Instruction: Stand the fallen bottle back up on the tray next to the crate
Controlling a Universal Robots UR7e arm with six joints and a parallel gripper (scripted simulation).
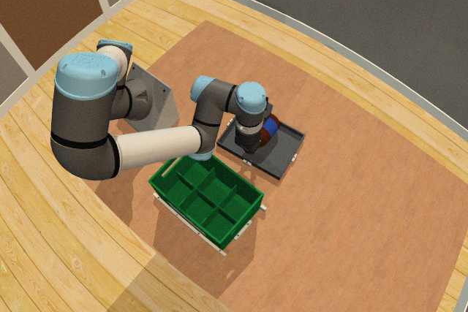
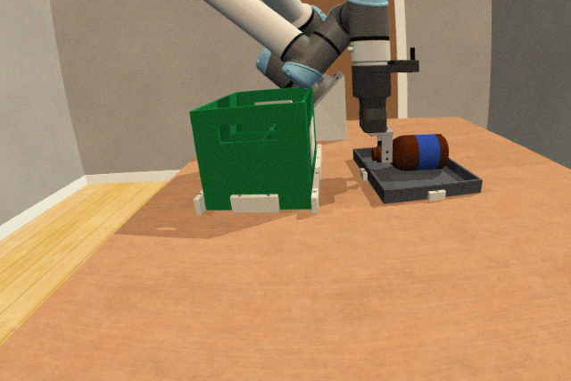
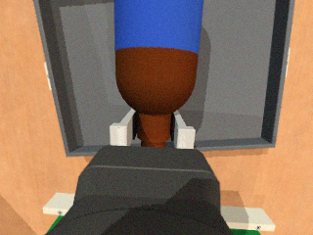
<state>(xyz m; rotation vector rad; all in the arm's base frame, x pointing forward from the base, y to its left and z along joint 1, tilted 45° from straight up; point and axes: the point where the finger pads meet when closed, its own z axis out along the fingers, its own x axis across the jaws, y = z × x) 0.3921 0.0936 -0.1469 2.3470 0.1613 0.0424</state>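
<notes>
My gripper is now 1 cm past the bottle, 5 cm to the right of it and 1 cm above it. The rest, counted from my hand: green crate: 3 cm ahead, 24 cm to the right, 4 cm above; then dark grey tray: 5 cm to the left, 4 cm below.
</notes>
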